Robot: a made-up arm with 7 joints.
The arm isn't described. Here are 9 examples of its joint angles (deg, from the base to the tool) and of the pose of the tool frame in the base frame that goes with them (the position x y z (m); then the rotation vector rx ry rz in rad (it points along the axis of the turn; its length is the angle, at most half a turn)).
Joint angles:
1: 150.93 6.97 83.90 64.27 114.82 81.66 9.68
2: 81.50 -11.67 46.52 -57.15 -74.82 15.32 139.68
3: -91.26 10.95 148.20 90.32 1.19 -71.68 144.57
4: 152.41 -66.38 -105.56 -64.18 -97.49 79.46 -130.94
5: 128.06 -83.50 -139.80 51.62 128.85 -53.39 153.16
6: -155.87 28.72 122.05 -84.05 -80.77 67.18 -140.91
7: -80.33 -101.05 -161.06 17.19 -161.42 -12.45 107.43
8: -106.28 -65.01 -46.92 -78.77 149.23 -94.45 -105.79
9: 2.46 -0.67 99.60 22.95 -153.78 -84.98 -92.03
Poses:
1: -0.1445 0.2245 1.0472 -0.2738 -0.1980 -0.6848
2: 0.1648 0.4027 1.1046 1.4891 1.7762 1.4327
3: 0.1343 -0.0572 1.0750 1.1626 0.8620 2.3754
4: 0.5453 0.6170 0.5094 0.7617 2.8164 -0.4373
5: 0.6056 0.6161 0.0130 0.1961 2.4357 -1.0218
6: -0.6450 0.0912 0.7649 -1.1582 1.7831 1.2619
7: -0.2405 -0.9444 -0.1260 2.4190 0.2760 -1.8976
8: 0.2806 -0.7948 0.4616 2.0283 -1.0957 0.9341
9: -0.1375 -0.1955 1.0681 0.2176 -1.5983 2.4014
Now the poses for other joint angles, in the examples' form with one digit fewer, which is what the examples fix.
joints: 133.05 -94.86 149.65 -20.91 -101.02 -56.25 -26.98
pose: 0.777 0.643 0.161 -2.692 -0.938 -0.559
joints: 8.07 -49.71 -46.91 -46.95 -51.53 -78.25 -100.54
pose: -0.692 -0.116 0.694 1.285 0.536 -1.771
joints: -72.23 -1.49 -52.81 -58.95 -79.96 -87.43 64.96
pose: 0.215 -0.080 1.042 -1.978 -1.336 -0.872
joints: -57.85 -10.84 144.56 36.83 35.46 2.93 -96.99
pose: -0.066 -0.367 1.172 1.477 -0.534 -0.752
